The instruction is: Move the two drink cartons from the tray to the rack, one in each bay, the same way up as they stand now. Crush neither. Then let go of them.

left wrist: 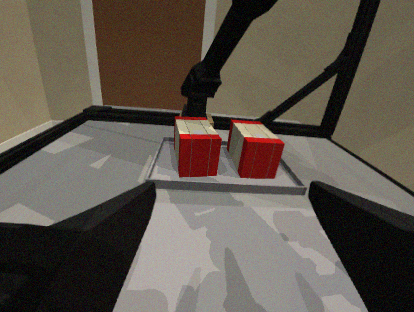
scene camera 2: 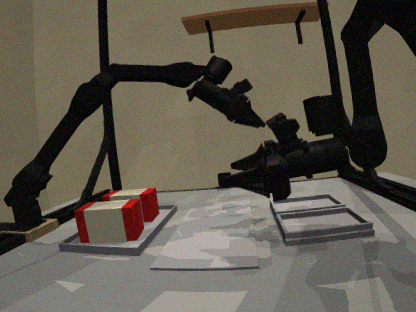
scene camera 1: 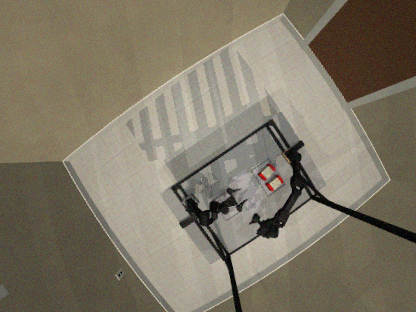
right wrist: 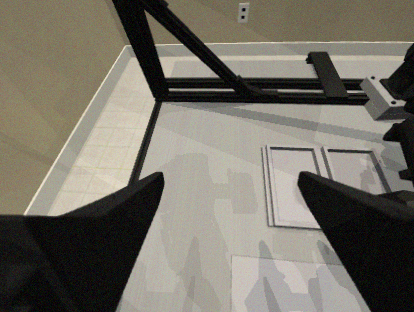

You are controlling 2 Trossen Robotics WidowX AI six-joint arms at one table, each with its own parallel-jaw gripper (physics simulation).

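Places are measured from the left arm's base along level axes (x ahead, y left, z up), in centimetres.
Where they show: left gripper, fingertip midpoint: (left wrist: 231, 188) (scene camera 2: 228, 172) (scene camera 1: 244, 193); right gripper, fingertip midpoint: (scene camera 2: 261, 126) (scene camera 1: 252, 228) (right wrist: 229, 177); left arm's base at its link origin: (scene camera 1: 190, 202) (right wrist: 400, 88); right arm's base at its link origin: (left wrist: 196, 116) (scene camera 2: 29, 224) (scene camera 1: 290, 154).
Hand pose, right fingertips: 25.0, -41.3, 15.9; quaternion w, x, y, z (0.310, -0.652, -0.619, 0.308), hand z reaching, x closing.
Each offset is from my right fingertips to the centre of the thing, as dx, dy, dz. Level surfaces: height alone.
Two cream cartons with red ends stand side by side on the grey tray @(+35.5, +14.7, -19.5) (scene camera 2: 100, 248) (left wrist: 230, 188). One carton @(+36.3, +20.4, -16.3) (scene camera 1: 267, 172) (scene camera 2: 105, 222) (left wrist: 198, 155) is nearer scene camera 2; the other carton @(+35.6, +9.4, -16.3) (scene camera 1: 274, 183) (scene camera 2: 150, 204) (left wrist: 260, 157) is behind it there. The grey rack @(-5.2, +19.3, -19.3) (scene camera 2: 330, 238) (right wrist: 268, 190) has two bays, both empty in scene camera 2. My left gripper (scene camera 1: 237, 199) (scene camera 2: 226, 172) (left wrist: 231, 188) is open and empty, above the table between rack and tray, facing the cartons. My right gripper (scene camera 1: 253, 220) (scene camera 2: 263, 125) (right wrist: 229, 177) is open and empty, high and away from the cartons.
A thin pale mat @(dz -19.9) (scene camera 2: 210, 255) (right wrist: 250, 272) lies between tray and rack. A black frame (scene camera 1: 222, 155) (right wrist: 245, 101) surrounds the table. A wooden shelf (scene camera 2: 255, 17) hangs on the wall. In scene camera 2 my left forearm passes above and behind the rack.
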